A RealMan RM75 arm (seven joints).
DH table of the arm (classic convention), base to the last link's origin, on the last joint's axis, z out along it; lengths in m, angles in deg. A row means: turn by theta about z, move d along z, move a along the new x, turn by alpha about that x. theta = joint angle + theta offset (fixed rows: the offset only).
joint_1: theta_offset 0, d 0.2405, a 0, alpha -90
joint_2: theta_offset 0, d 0, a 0, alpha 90
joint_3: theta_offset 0, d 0.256, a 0, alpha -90
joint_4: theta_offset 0, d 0, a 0, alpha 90
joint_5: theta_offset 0, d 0.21, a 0, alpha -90
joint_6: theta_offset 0, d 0, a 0, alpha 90
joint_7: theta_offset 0, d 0.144, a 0, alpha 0
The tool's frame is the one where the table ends.
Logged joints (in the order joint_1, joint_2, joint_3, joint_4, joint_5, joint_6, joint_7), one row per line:
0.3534 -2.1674 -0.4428 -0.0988 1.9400 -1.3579 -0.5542
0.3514 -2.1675 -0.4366 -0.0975 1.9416 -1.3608 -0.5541
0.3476 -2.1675 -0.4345 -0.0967 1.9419 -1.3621 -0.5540
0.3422 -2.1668 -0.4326 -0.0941 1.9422 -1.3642 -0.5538
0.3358 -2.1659 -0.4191 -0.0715 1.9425 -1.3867 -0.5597
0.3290 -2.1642 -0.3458 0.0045 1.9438 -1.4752 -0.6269
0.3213 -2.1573 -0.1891 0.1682 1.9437 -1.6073 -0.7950
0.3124 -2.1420 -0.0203 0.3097 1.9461 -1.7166 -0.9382
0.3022 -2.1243 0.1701 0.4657 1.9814 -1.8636 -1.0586
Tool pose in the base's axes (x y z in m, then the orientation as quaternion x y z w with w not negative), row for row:
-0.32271 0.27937 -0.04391 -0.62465 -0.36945 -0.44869 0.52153
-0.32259 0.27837 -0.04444 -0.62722 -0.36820 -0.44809 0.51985
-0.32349 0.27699 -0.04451 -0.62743 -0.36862 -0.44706 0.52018
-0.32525 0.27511 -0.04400 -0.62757 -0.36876 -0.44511 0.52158
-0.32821 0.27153 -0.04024 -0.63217 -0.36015 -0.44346 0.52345
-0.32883 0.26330 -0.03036 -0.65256 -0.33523 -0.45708 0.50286
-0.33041 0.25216 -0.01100 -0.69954 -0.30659 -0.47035 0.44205
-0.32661 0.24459 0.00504 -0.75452 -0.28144 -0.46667 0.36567
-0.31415 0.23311 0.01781 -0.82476 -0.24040 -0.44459 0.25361
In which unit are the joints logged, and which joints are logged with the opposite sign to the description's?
The joints are logged in radians. Opposite sign: joint_1, joint_6.
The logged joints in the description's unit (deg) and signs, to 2 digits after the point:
-20.25 -124.18 -25.37 -5.66 111.15 77.80 -31.75
-20.13 -124.19 -25.02 -5.59 111.25 77.97 -31.75
-19.92 -124.19 -24.90 -5.54 111.26 78.04 -31.74
-19.61 -124.15 -24.79 -5.39 111.28 78.16 -31.73
-19.24 -124.10 -24.01 -4.10 111.30 79.45 -32.07
-18.85 -124.00 -19.81 0.26 111.37 84.52 -35.92
-18.41 -123.60 -10.83 9.64 111.37 92.09 -45.55
-17.90 -122.73 -1.16 17.74 111.50 98.35 -53.75
-17.31 -121.71 9.75 26.68 113.53 106.78 -60.65

